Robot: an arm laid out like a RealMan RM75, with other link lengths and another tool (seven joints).
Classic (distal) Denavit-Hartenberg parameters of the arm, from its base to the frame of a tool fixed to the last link. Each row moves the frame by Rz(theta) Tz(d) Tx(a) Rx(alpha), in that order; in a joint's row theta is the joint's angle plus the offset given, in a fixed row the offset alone. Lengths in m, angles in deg.
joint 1: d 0.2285  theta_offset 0  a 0  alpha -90
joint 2: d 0  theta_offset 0  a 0  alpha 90
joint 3: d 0.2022  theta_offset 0  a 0  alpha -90
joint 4: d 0  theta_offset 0  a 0  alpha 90
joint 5: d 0.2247  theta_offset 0  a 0  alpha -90
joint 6: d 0  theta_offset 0  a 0  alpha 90
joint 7: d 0.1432  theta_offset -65  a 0.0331  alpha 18.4
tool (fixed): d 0.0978  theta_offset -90  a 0  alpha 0
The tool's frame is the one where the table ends.
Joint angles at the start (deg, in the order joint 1, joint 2, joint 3, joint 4, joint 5, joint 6, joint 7):
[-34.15 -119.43 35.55 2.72 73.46 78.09 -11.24]
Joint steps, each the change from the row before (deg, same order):
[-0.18 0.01 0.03 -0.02 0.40 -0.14 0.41]
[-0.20 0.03 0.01 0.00 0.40 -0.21 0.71]
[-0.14 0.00 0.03 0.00 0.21 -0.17 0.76]
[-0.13 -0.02 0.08 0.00 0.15 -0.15 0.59]
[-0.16 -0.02 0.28 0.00 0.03 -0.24 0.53]
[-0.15 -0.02 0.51 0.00 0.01 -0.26 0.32]
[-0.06 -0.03 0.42 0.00 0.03 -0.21 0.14]
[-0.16 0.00 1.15 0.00 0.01 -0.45 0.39]
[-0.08 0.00 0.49 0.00 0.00 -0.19 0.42]
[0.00 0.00 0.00 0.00 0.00 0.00 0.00]
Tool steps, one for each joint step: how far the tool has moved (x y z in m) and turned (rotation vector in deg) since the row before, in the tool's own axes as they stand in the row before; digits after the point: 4 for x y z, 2 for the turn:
[-0.0013 -0.0013 0.0010 0.28 -0.12 0.68]
[-0.0013 -0.0008 0.0011 0.16 -0.07 1.00]
[-0.0010 -0.0004 0.0008 0.00 -0.03 0.91]
[-0.0010 -0.0006 0.0008 0.05 -0.05 0.72]
[-0.0010 -0.0010 0.0010 0.16 -0.02 0.73]
[-0.0011 -0.0019 0.0011 0.40 -0.07 0.63]
[-0.0006 -0.0019 0.0006 0.39 -0.01 0.38]
[-0.0015 -0.0042 0.0015 0.93 -0.10 1.06]
[-0.0009 -0.0016 0.0006 0.31 -0.06 0.70]
[0.0000 0.0000 0.0000 0.00 0.00 0.00]

